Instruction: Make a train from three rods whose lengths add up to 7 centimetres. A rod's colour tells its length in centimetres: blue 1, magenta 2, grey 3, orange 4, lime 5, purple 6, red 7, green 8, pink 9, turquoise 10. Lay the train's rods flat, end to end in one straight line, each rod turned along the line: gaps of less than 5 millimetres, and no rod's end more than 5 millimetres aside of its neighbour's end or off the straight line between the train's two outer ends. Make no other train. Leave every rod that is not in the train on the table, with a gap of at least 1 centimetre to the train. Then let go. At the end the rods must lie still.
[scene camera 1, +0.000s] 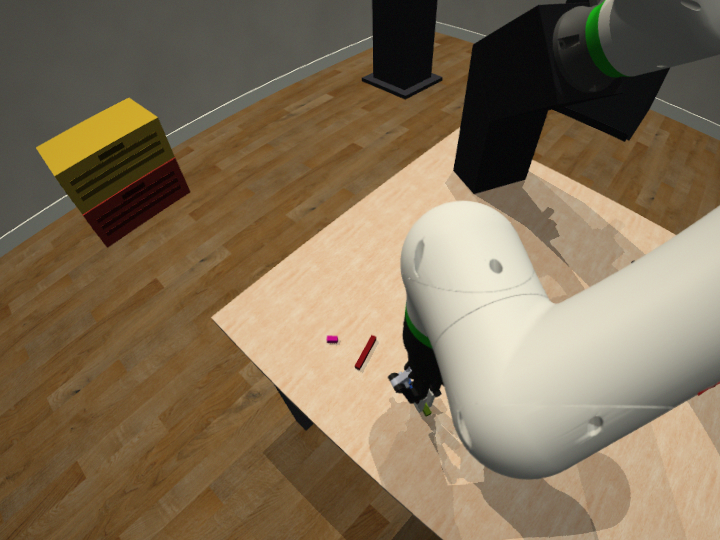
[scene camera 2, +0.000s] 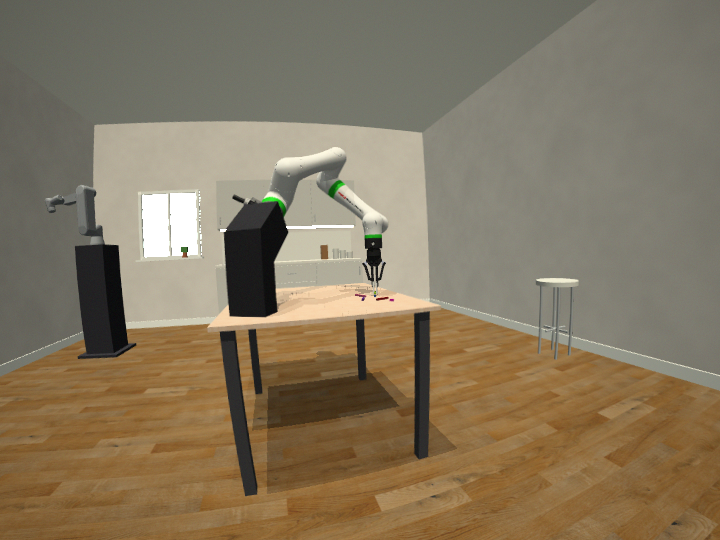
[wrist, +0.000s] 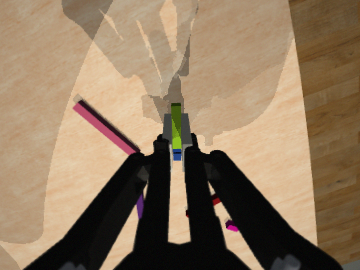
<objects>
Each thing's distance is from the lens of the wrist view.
my gripper (wrist: 176, 124): 0.22 m
pink rod (wrist: 81, 107): 0.24 m
</objects>
